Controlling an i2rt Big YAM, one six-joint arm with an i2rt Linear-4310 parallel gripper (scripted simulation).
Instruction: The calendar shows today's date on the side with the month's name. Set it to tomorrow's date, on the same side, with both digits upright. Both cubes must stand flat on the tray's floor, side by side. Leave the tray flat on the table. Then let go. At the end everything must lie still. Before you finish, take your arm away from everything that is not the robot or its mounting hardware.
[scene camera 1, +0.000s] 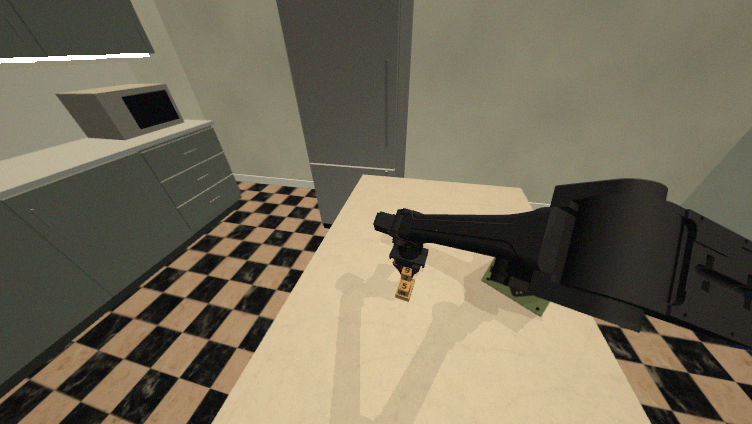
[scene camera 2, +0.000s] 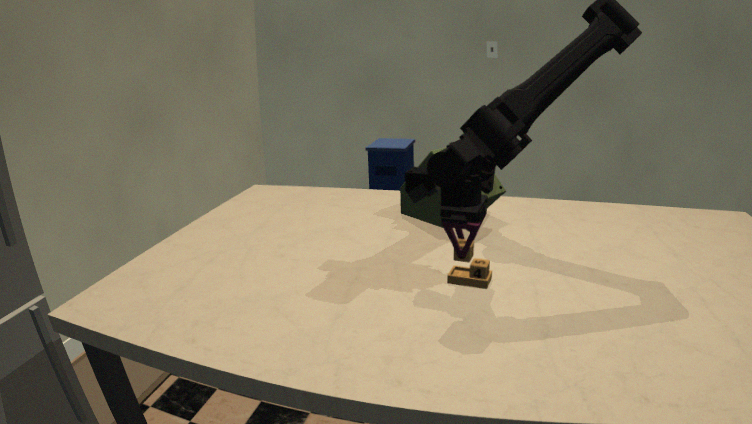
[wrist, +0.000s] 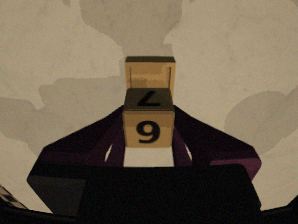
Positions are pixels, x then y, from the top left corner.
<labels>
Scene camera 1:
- my gripper: 407, 274
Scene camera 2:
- my gripper: 463, 253
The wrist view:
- my gripper: 148, 112
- wooden tray: 141, 71
</labels>
